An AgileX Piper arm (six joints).
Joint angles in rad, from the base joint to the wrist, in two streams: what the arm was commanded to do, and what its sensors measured. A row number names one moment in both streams.
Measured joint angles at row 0: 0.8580 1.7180 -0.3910 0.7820 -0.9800 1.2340
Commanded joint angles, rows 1 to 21: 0.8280 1.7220 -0.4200 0.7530 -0.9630 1.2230; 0.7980 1.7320 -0.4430 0.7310 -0.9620 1.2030; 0.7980 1.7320 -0.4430 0.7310 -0.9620 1.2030; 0.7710 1.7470 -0.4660 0.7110 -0.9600 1.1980; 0.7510 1.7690 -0.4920 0.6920 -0.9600 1.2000; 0.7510 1.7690 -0.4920 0.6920 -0.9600 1.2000; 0.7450 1.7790 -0.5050 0.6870 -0.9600 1.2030; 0.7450 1.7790 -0.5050 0.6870 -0.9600 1.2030; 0.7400 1.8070 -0.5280 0.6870 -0.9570 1.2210; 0.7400 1.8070 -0.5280 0.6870 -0.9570 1.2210; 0.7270 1.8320 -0.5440 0.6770 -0.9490 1.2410; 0.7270 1.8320 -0.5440 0.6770 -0.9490 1.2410; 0.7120 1.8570 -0.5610 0.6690 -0.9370 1.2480; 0.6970 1.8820 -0.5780 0.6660 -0.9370 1.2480; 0.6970 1.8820 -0.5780 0.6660 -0.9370 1.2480; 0.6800 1.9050 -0.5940 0.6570 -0.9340 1.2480; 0.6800 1.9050 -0.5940 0.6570 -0.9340 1.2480; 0.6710 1.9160 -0.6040 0.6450 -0.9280 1.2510; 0.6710 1.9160 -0.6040 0.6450 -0.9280 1.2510; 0.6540 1.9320 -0.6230 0.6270 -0.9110 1.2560; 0.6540 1.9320 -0.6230 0.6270 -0.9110 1.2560
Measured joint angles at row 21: 0.6780 1.9150 -0.5930 0.6630 -0.9310 1.2510
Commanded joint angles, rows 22 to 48: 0.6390 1.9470 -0.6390 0.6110 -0.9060 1.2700; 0.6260 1.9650 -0.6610 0.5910 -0.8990 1.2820; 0.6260 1.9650 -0.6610 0.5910 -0.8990 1.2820; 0.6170 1.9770 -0.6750 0.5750 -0.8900 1.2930; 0.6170 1.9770 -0.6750 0.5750 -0.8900 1.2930; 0.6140 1.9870 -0.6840 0.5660 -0.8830 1.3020; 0.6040 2.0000 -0.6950 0.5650 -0.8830 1.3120; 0.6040 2.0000 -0.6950 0.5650 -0.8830 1.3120; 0.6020 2.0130 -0.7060 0.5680 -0.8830 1.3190; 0.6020 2.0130 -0.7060 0.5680 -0.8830 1.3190; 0.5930 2.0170 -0.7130 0.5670 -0.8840 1.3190; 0.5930 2.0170 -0.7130 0.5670 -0.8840 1.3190; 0.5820 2.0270 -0.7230 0.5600 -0.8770 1.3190; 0.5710 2.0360 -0.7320 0.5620 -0.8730 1.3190; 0.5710 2.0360 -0.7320 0.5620 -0.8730 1.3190; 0.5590 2.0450 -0.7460 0.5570 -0.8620 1.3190; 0.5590 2.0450 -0.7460 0.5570 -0.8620 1.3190; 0.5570 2.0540 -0.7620 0.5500 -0.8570 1.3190; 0.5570 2.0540 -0.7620 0.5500 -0.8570 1.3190; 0.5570 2.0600 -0.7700 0.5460 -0.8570 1.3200; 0.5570 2.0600 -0.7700 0.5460 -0.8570 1.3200; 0.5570 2.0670 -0.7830 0.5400 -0.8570 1.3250; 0.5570 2.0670 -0.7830 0.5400 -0.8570 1.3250; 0.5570 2.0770 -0.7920 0.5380 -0.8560 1.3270; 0.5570 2.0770 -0.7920 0.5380 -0.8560 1.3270; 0.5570 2.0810 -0.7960 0.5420 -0.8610 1.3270; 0.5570 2.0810 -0.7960 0.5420 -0.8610 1.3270
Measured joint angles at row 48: 0.5610 2.0740 -0.7820 0.5500 -0.8610 1.3160
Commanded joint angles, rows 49 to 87: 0.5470 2.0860 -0.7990 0.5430 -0.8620 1.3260; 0.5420 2.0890 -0.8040 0.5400 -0.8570 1.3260; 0.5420 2.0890 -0.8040 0.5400 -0.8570 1.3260; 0.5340 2.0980 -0.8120 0.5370 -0.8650 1.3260; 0.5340 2.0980 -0.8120 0.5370 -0.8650 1.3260; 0.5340 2.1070 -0.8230 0.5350 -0.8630 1.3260; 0.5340 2.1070 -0.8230 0.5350 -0.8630 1.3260; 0.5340 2.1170 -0.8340 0.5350 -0.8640 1.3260; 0.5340 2.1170 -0.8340 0.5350 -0.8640 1.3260; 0.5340 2.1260 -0.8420 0.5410 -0.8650 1.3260; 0.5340 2.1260 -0.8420 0.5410 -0.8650 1.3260; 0.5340 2.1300 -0.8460 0.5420 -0.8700 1.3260; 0.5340 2.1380 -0.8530 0.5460 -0.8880 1.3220; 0.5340 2.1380 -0.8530 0.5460 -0.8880 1.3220; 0.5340 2.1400 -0.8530 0.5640 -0.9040 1.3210; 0.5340 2.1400 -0.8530 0.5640 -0.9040 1.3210; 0.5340 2.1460 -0.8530 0.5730 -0.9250 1.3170; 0.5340 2.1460 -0.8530 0.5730 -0.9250 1.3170; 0.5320 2.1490 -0.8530 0.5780 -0.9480 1.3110; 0.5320 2.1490 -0.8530 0.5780 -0.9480 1.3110; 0.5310 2.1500 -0.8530 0.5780 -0.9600 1.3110; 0.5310 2.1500 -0.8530 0.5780 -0.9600 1.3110; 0.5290 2.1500 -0.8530 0.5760 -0.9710 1.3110; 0.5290 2.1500 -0.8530 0.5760 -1.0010 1.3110; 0.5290 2.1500 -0.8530 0.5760 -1.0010 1.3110; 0.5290 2.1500 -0.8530 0.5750 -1.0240 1.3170; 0.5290 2.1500 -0.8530 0.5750 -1.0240 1.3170; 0.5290 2.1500 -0.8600 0.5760 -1.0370 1.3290; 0.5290 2.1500 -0.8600 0.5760 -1.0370 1.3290; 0.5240 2.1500 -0.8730 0.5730 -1.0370 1.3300; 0.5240 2.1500 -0.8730 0.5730 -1.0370 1.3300; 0.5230 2.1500 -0.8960 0.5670 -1.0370 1.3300; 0.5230 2.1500 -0.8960 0.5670 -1.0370 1.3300; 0.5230 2.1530 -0.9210 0.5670 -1.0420 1.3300; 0.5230 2.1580 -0.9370 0.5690 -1.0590 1.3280; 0.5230 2.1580 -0.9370 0.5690 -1.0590 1.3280; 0.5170 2.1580 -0.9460 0.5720 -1.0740 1.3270; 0.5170 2.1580 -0.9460 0.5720 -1.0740 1.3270; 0.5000 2.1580 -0.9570 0.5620 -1.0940 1.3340
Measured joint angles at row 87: 0.5380 2.1660 -0.8840 0.5870 -0.9030 1.3330
